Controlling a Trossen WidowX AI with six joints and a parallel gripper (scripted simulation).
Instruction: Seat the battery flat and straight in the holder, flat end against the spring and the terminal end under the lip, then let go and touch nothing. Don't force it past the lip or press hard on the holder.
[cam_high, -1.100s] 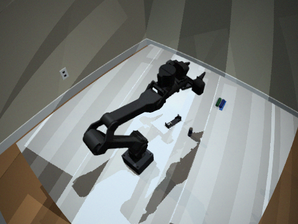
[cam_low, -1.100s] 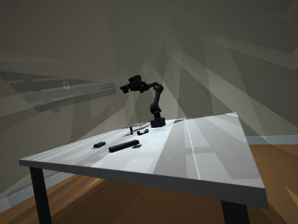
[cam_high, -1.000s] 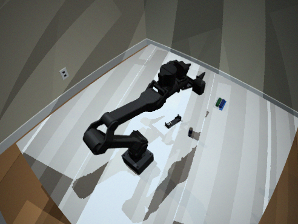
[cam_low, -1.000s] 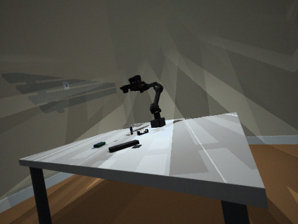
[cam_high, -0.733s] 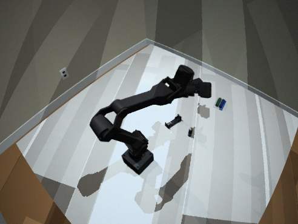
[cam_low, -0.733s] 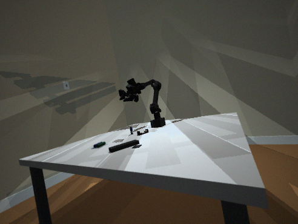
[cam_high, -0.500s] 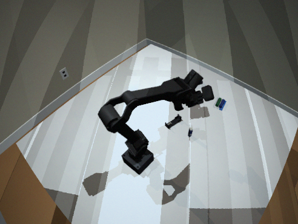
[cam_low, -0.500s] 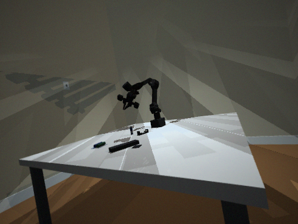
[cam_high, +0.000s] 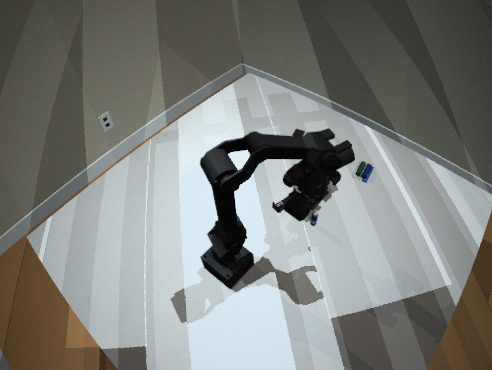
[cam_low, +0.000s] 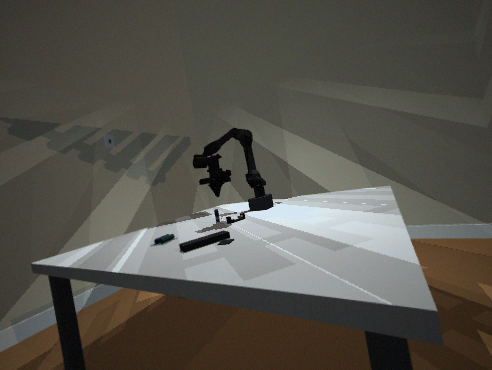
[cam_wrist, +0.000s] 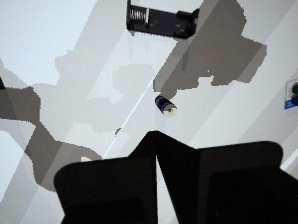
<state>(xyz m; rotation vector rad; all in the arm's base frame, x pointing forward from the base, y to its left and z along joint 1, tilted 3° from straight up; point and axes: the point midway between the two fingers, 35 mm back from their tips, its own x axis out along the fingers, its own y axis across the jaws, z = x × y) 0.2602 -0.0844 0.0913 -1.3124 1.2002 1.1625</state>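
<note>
Now: the battery 90 mm below my gripper tip and 30 mm ahead of it. The rest, counted from my gripper tip: long black bar: 350 mm ahead, 240 mm to the left, 110 mm below.
</note>
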